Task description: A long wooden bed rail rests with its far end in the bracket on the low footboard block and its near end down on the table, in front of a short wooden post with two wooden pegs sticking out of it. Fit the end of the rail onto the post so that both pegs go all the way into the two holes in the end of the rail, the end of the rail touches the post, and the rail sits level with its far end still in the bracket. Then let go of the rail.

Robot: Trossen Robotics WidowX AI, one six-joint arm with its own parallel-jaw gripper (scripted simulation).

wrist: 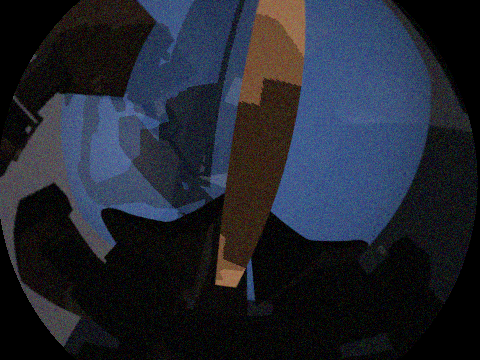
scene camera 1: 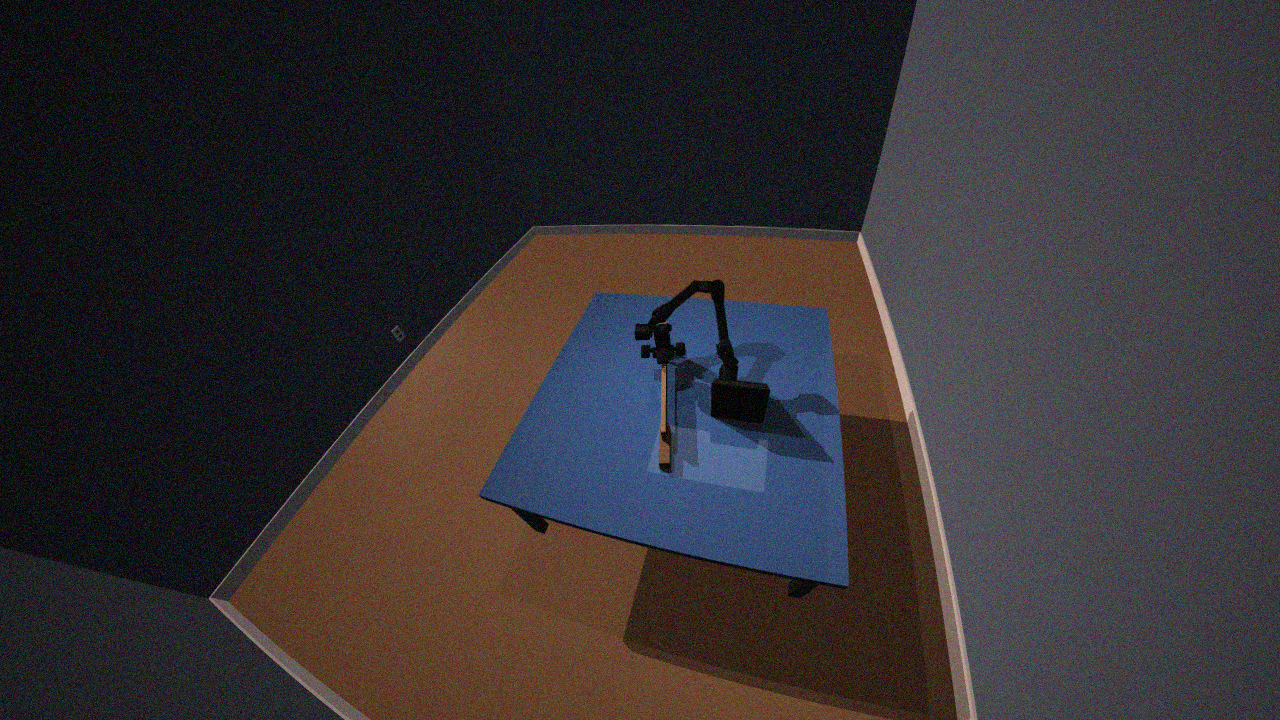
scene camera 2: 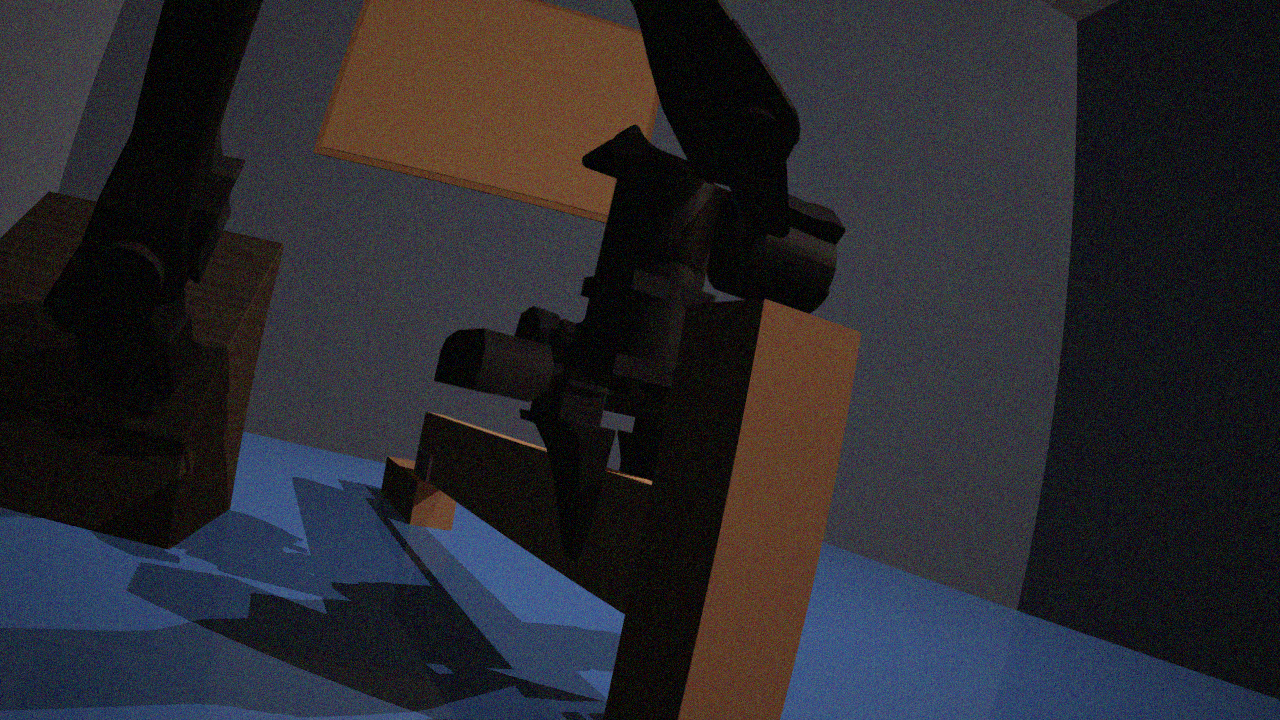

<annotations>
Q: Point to a wooden rail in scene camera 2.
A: At 508, 483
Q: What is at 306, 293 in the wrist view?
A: My gripper.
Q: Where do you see a wooden rail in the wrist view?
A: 266, 115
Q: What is my gripper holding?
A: A wooden rail.
</annotations>
